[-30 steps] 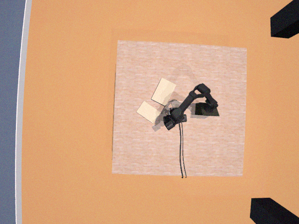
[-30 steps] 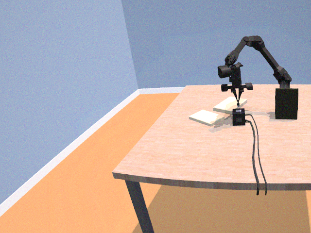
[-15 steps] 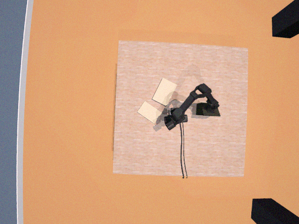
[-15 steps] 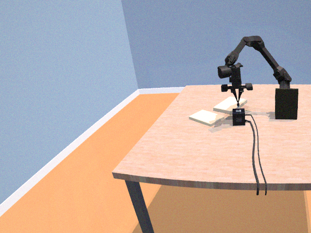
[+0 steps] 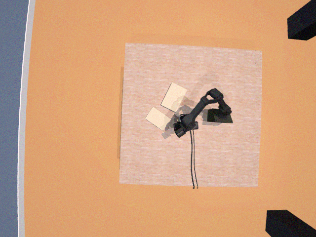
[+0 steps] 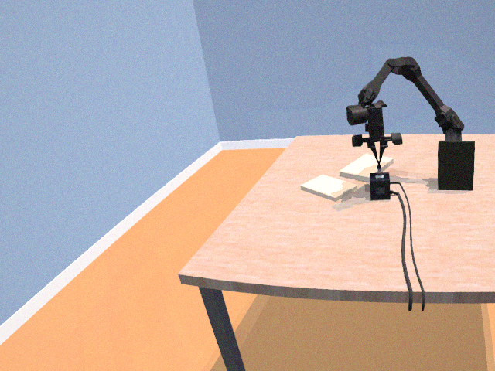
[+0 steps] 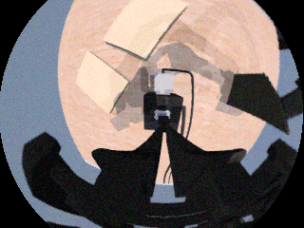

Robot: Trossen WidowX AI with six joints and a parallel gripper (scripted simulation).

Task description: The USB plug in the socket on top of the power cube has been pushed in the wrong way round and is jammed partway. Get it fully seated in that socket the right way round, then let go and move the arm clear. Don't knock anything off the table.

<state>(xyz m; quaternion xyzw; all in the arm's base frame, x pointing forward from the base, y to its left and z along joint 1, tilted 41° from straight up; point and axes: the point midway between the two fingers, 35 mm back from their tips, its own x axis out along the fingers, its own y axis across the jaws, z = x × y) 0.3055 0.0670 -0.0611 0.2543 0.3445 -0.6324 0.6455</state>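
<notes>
The USB plug lies 2 cm below my gripper tip.
</notes>
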